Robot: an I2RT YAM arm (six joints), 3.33 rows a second.
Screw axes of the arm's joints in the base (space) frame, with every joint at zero. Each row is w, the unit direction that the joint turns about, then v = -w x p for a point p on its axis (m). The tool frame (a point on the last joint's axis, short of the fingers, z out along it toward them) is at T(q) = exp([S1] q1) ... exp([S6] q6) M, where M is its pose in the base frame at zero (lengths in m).
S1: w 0 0 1 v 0 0 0
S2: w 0 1 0 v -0.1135 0 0.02
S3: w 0 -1 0 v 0.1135 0 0.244
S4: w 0 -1 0 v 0.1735 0 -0.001
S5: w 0 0 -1 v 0 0.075 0
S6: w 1 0 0 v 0 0.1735 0
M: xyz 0.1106 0 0.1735 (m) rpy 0 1.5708 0 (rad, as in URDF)
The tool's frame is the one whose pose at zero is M.
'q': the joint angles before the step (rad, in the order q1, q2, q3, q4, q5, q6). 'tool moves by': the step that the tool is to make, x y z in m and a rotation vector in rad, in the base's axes. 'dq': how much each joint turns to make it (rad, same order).
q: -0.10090 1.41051 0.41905 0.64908 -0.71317 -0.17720
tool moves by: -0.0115 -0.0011 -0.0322 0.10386 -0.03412 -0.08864
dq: -0.00325 0.16931 -0.13750 0.43382 0.05284 0.16323
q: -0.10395 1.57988 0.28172 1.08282 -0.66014 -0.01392
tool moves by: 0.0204 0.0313 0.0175 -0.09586 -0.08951 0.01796
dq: 0.14030 -0.00917 0.08912 -0.05100 0.13762 -0.08166
